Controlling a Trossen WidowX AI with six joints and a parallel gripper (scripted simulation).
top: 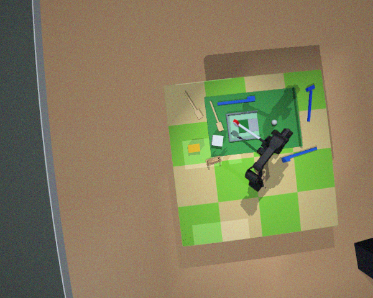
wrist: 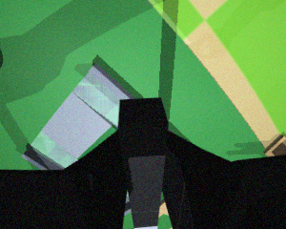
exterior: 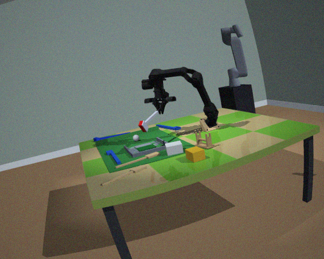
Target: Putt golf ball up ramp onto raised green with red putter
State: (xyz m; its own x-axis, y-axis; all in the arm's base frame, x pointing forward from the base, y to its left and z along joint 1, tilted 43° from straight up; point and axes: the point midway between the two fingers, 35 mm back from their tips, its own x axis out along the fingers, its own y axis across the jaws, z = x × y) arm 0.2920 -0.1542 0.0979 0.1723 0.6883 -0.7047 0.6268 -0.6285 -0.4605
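My gripper tip is 9 cm short of the red putter, 8 cm to the right of it and 1 cm below it. Round my gripper tip: white golf ball: 19 cm to the right, 14 cm below, 13 cm ahead; then white block: 29 cm to the left, 14 cm below, 8 cm ahead; then wooden stand: 35 cm to the left, 13 cm below, 6 cm behind.
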